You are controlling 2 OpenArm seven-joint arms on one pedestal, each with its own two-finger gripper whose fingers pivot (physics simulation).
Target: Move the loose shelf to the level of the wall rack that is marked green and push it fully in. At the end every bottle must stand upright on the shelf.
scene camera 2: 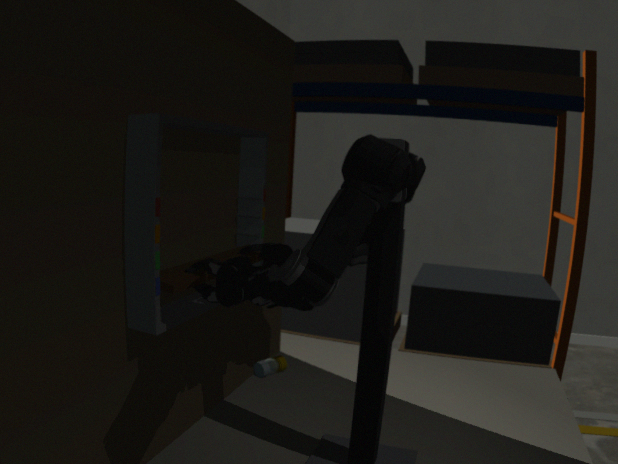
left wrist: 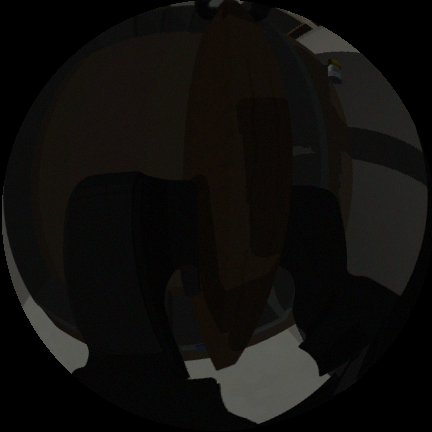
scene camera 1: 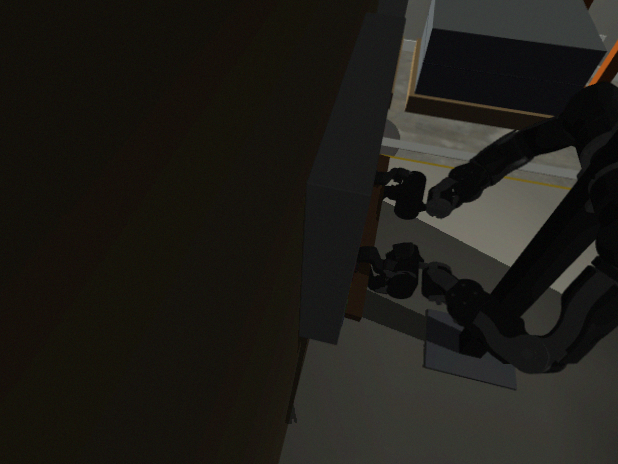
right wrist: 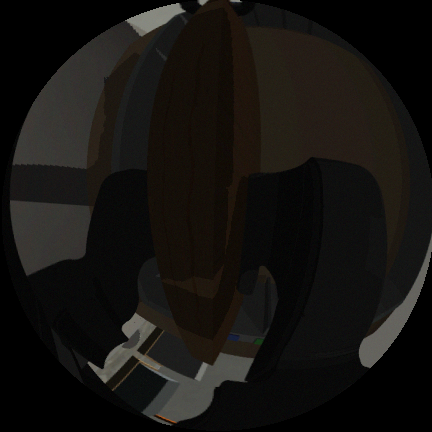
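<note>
The brown loose shelf runs across the opening of the grey wall rack and sticks out in front. Its near end looks close to the blue mark, below the green mark, in scene camera 2. My left gripper and right gripper are shut on its front edge, spaced apart. No bottle shows on the shelf. A yellow-capped bottle lies on its side on the floor. The other bottles do not show.
The rack's side walls flank the shelf. The black pedestal stands behind the grippers, on a grey base plate. A large grey box and orange-posted storage racking stand in the background.
</note>
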